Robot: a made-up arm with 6 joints.
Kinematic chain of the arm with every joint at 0, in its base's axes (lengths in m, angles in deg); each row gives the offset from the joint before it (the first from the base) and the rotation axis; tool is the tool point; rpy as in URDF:
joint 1: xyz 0 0 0.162 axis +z
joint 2: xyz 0 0 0 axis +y
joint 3: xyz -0.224 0 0.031 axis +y
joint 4: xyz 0.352 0 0.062 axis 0.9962 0 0.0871
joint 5: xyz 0 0 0 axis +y
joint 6: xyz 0.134 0 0.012 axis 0.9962 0 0.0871
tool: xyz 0 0 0 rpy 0 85 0
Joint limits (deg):
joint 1: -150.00..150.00
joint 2: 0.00..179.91
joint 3: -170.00..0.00
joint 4: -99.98..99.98
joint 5: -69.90..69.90
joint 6: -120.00..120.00
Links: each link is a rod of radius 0.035 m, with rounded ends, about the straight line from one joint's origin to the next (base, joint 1, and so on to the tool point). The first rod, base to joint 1, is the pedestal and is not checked.
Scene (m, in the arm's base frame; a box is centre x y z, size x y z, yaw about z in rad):
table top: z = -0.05
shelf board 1: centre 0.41 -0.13 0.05 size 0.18 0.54 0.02 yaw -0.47
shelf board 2: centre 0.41 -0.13 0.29 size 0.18 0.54 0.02 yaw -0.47
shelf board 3: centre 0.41 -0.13 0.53 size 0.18 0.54 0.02 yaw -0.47
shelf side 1: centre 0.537 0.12 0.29 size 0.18 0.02 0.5 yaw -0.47
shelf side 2: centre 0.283 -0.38 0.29 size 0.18 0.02 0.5 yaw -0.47
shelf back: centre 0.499 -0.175 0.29 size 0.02 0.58 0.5 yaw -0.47
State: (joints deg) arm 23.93 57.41 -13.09 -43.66 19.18 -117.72
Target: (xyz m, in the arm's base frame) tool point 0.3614 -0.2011 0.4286
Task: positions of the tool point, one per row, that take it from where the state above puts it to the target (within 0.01 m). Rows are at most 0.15 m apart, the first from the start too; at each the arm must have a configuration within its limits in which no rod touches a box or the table.
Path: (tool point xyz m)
1: 0.2918 0.0987 0.1705
2: 0.2774 0.0960 0.2833
3: 0.2279 0.0738 0.3837
4: 0.2346 0.0237 0.3951
5: 0.2303 -0.0260 0.4064
6: 0.2154 -0.0728 0.4176
7: 0.1910 -0.1145 0.4286
8: 0.2296 -0.1314 0.4425
9: 0.2721 -0.1516 0.4479
10: 0.3167 -0.1749 0.4437
11: 0.3614 -0.2011 0.4286

